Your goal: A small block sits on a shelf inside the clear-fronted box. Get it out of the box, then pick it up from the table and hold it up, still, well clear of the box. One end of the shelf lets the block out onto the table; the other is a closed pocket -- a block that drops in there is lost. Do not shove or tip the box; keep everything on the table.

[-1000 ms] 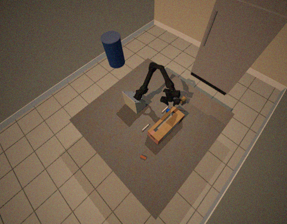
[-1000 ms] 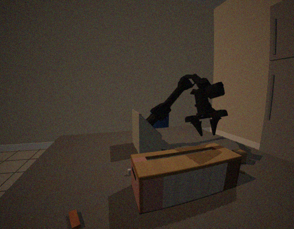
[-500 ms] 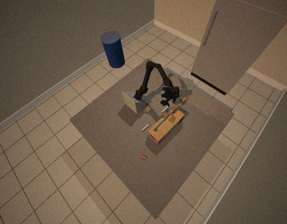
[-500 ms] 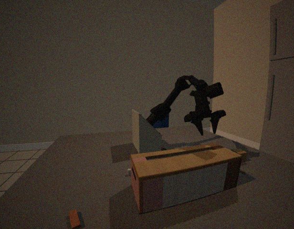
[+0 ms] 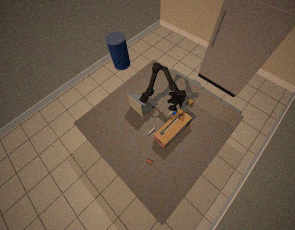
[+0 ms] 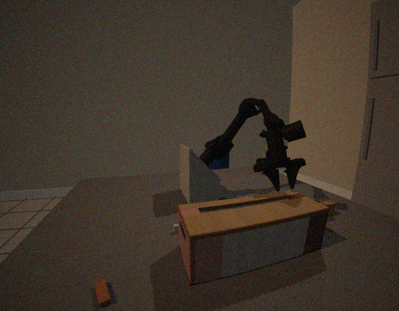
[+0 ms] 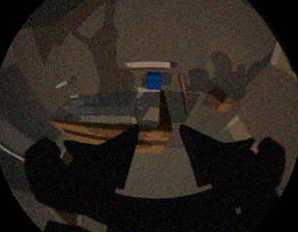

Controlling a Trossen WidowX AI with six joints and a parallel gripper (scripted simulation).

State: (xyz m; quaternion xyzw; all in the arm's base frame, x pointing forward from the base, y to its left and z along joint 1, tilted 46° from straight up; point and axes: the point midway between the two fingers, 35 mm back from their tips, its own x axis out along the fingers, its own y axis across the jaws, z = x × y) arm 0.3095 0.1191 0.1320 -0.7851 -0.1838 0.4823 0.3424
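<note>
The blue block lies 11 cm below my gripper tip, 2 cm behind it and 1 cm to the right of it. The rest, counted from my gripper tip: tan cube (21 cm to the left, 10 cm below, 2 cm ahead).
</note>
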